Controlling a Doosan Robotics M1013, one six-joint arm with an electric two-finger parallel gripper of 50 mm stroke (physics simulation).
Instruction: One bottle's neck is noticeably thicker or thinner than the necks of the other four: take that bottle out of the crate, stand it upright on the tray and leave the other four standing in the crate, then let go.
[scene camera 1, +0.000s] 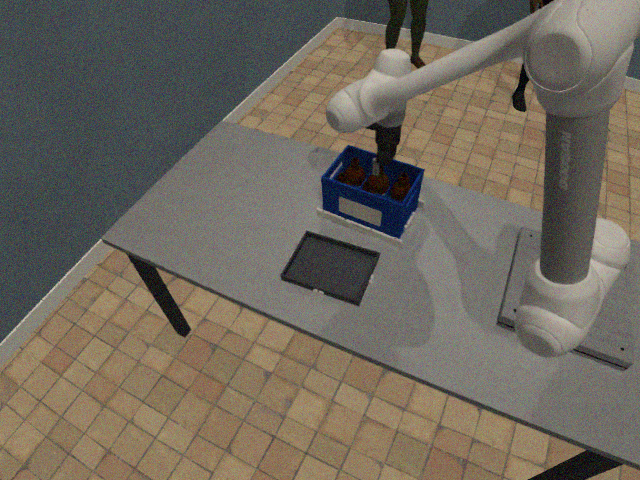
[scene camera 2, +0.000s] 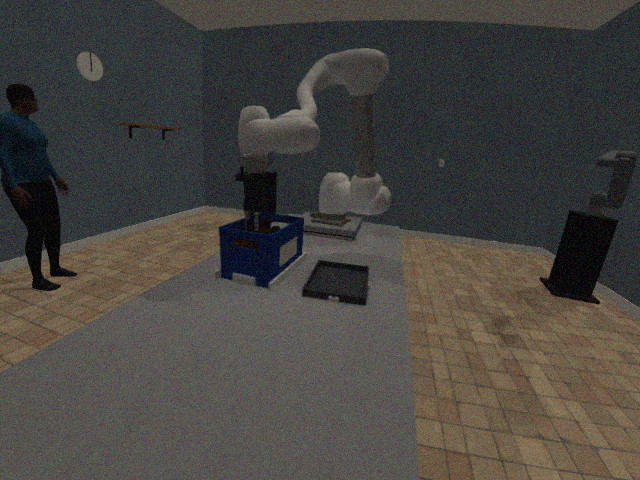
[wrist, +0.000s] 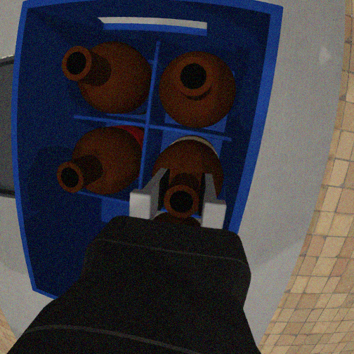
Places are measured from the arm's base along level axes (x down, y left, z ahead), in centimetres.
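Pixels of known places: gripper, fingertip midpoint: (scene camera 1: 377, 171) (scene camera 2: 252, 230); arm's base, origin of the base link: (scene camera 2: 331, 221).
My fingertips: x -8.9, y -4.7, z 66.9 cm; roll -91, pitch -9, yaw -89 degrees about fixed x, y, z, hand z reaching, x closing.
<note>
Ahead of a thing's pixels: the offset from my fingertips to its top centre. "spot": to the spot under its first point. Level surfaces: height alone.
My gripper (scene camera 1: 376, 167) (scene camera 2: 252, 222) (wrist: 184, 183) points down into the blue crate @[dz -1.1, dx -3.5, dy +4.9 cm] (scene camera 1: 392, 219) (scene camera 2: 240, 263) (wrist: 270, 50) and is shut on the neck of a brown bottle (wrist: 212, 162). That bottle stands roughly upright inside the crate, its mouth between the fingers in the wrist view. Three other brown bottles (wrist: 117, 77) (wrist: 220, 97) (wrist: 117, 167) stand in their compartments. Part of a fifth bottle (wrist: 175, 219) shows below the fingers, mostly hidden by the gripper. The dark tray @[spot: dz -2.9, dx +13.5, dy +32.7 cm] (scene camera 1: 328, 266) (scene camera 2: 338, 279) (wrist: 6, 125) lies in front of the crate with no bottle on it.
The crate walls and thin blue dividers (wrist: 150, 95) surround the bottles closely. A white edging @[spot: dz -1.9, dx +12.3, dy +15.2 cm] (scene camera 1: 356, 227) runs round the crate's foot on the grey table @[dx +14.0 cm] (scene camera 1: 232, 206) (scene camera 2: 248, 372). The arm's base plate (scene camera 1: 509, 289) is to the right in scene camera 1. People stand beyond the table.
</note>
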